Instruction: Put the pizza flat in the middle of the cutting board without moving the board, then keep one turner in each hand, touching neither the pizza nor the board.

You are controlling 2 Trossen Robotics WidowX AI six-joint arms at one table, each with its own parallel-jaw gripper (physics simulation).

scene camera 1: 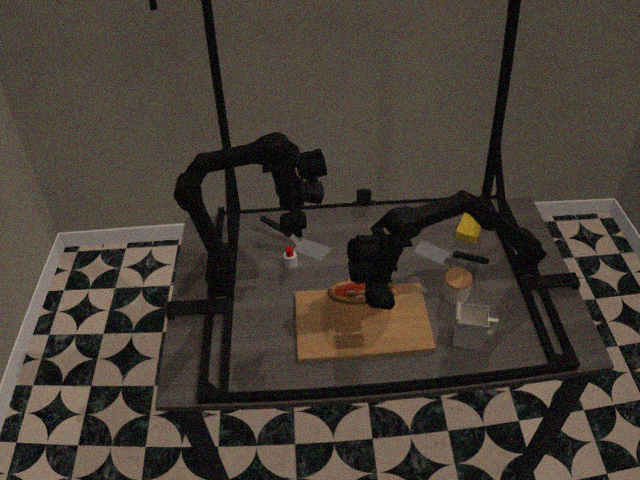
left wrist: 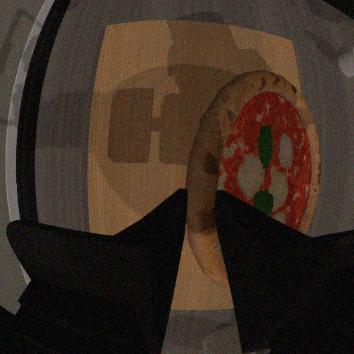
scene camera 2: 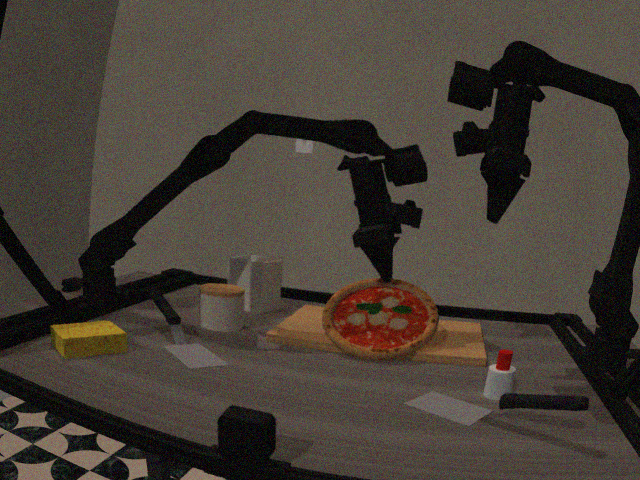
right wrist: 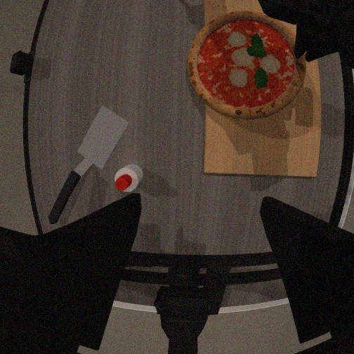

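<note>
The pizza [scene camera 1: 351, 291] [scene camera 2: 382, 320] [left wrist: 275, 145] [right wrist: 245, 65] is steeply tilted, its topping facing scene camera 2, over the long edge of the cutting board [scene camera 1: 403, 330] [scene camera 2: 460, 341] [left wrist: 135, 50] [right wrist: 225, 155]. My left gripper [scene camera 1: 379, 303] [scene camera 2: 387, 280] [left wrist: 200, 197] is shut on the upper rim. Whether the lower rim touches anything is unclear. My right gripper [scene camera 1: 293, 233] [scene camera 2: 494, 222] [right wrist: 203, 203] is open and empty, high above the table. One turner [scene camera 1: 312, 248] [scene camera 2: 448, 407] [right wrist: 102, 137] lies on the table beneath it; the other turner [scene camera 1: 433, 251] [scene camera 2: 196, 355] lies on the left arm's side.
A red-capped bottle [scene camera 1: 290, 259] [scene camera 2: 499, 382] [right wrist: 129, 177] stands beside the first turner. Near the second turner are a yellow sponge [scene camera 1: 467, 228] [scene camera 2: 87, 338] and a wooden-lidded canister [scene camera 1: 459, 279] [scene camera 2: 222, 312]. A pale box [scene camera 1: 473, 314] [scene camera 2: 266, 284] stands beyond the canister. Black frame bars edge the table.
</note>
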